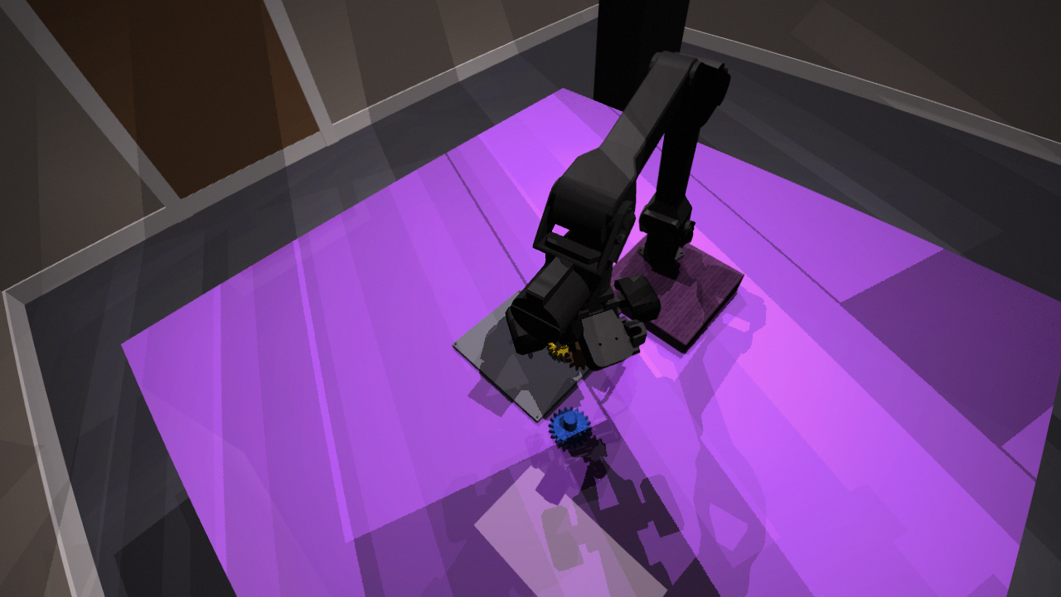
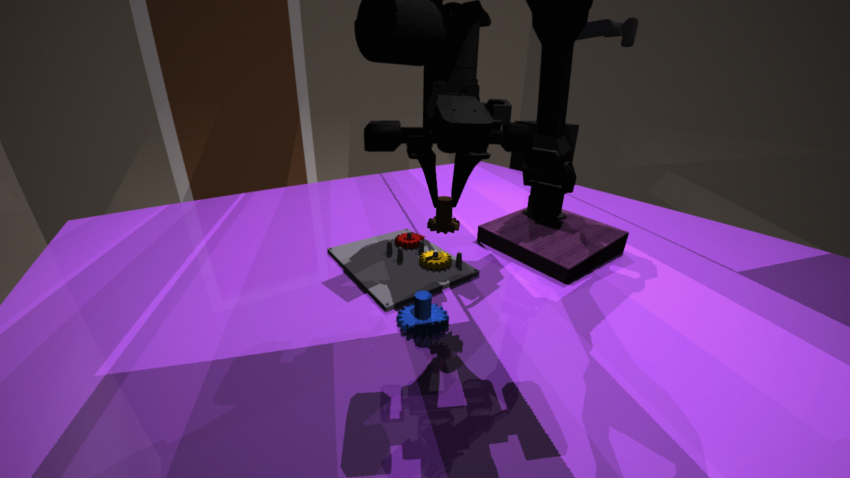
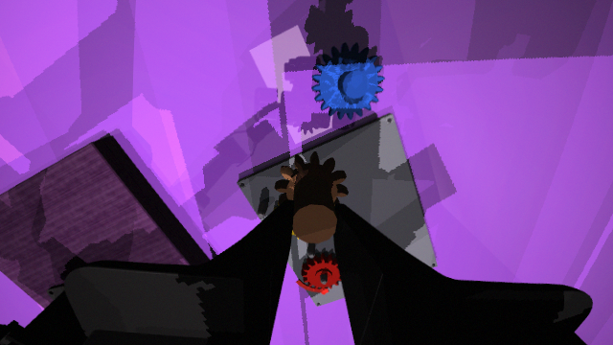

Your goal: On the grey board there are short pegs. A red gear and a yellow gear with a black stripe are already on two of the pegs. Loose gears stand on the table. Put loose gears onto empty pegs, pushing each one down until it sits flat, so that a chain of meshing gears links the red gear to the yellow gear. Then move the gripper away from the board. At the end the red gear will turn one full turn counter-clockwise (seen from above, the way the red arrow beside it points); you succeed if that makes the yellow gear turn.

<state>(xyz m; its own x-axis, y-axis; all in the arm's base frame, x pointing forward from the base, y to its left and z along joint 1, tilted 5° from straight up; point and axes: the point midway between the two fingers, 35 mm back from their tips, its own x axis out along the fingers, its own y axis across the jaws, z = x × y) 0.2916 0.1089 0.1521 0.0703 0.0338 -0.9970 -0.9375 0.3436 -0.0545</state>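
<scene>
My gripper tip is now 12 cm above the yellow gear, 8 cm to the left of it and 3 cm past it. Round my gripper tip: grey board 13 cm below, 11 cm to the right, 2 cm ahead; then blue gear 12 cm below, 5 cm ahead, 4 cm to the left; then small brown gear 1 cm below.
</scene>
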